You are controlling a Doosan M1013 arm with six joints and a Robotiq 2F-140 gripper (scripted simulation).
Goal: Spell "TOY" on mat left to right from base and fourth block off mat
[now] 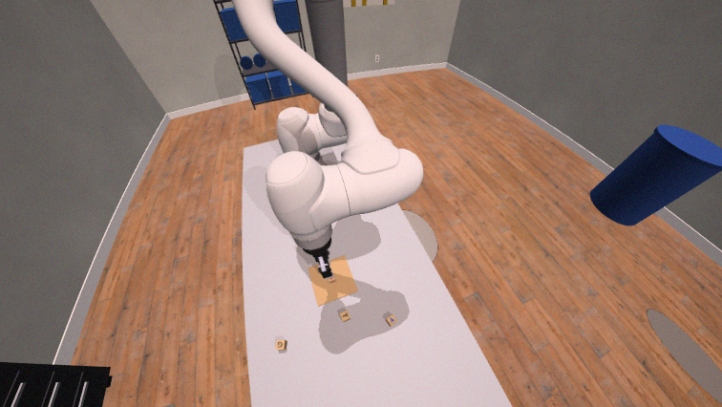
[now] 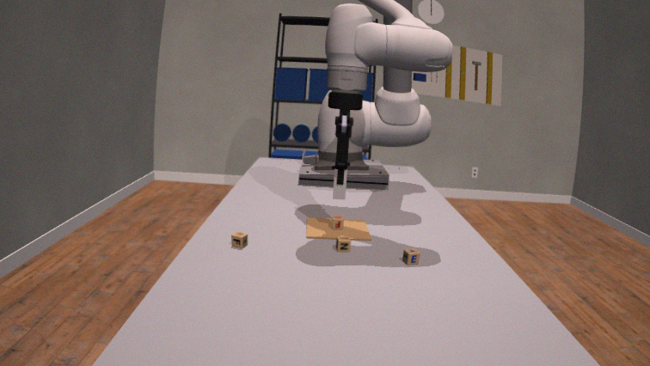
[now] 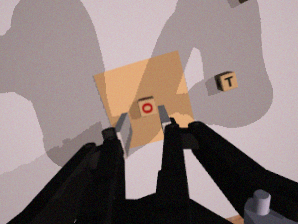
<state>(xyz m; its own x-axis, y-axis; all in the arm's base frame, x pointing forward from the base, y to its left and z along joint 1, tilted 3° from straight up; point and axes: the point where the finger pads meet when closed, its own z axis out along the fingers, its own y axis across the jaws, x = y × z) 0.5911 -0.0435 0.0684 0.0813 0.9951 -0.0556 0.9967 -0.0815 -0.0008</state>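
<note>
Right now my hand is 140 mm short of the T block and 100 mm above it. From my hand the other things lie so: tan mat (110 mm below).
</note>
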